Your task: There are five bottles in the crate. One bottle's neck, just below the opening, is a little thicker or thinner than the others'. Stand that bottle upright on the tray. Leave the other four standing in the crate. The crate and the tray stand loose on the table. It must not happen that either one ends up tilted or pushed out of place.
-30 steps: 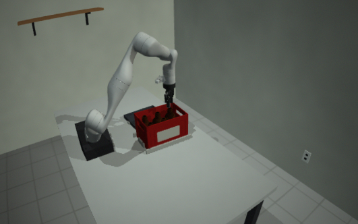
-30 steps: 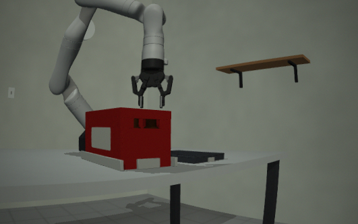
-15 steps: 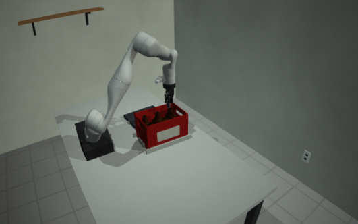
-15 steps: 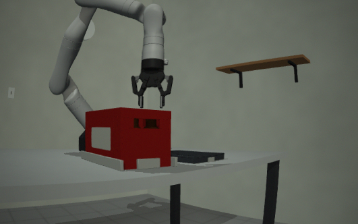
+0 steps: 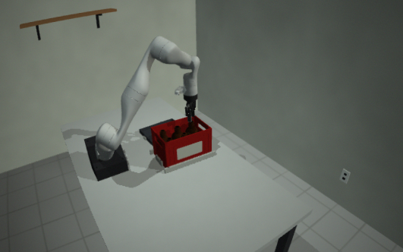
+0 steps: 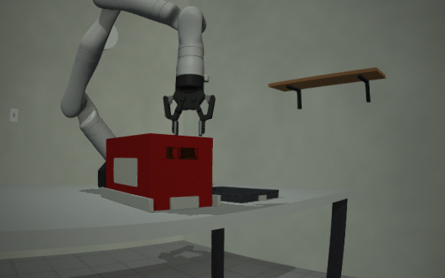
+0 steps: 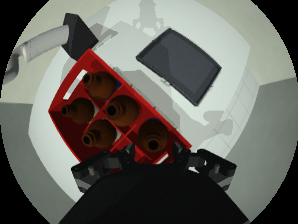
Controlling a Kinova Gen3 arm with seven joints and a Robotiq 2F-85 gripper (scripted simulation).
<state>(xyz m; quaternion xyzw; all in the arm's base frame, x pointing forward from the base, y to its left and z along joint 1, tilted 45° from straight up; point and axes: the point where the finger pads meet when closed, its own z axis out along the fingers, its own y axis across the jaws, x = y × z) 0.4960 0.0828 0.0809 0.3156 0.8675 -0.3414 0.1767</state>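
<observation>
Right now my hand is 11 cm above the red crate, 9 cm past it and 5 cm to the left of it. From my hand the other things lie so: dark tray (23 cm to the left, 18 cm below, 10 cm behind).
</observation>
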